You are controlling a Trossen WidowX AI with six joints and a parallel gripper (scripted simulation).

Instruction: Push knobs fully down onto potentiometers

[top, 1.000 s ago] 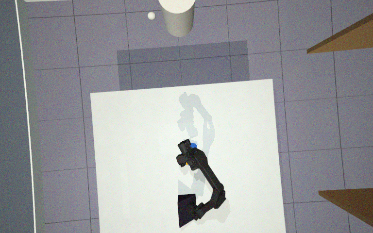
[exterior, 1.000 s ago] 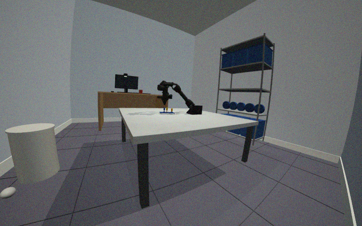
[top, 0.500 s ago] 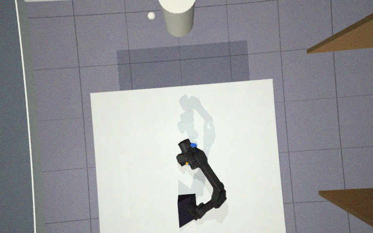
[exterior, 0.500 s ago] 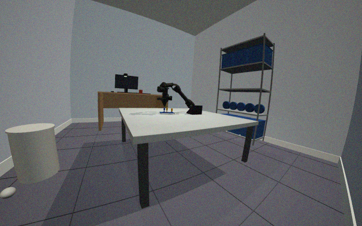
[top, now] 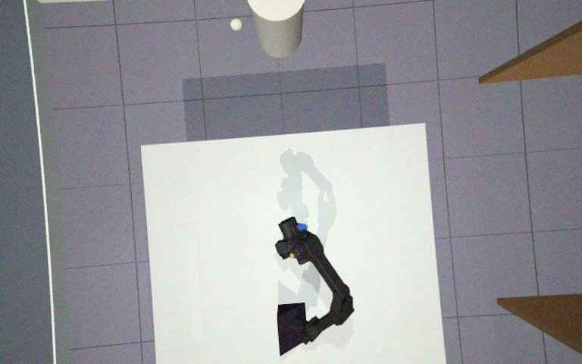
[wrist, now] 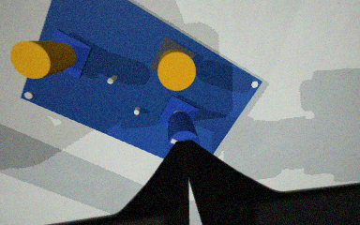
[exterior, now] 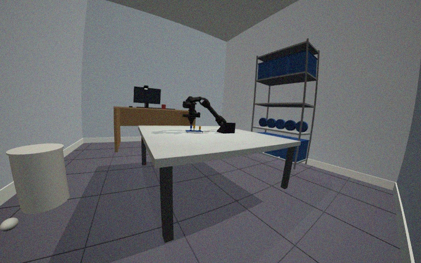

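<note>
Now: the blue knob 2 cm below my gripper tip. The rest, counted from my gripper tip: orange knob: 8 cm behind, 3 cm to the left, 3 cm below.
</note>
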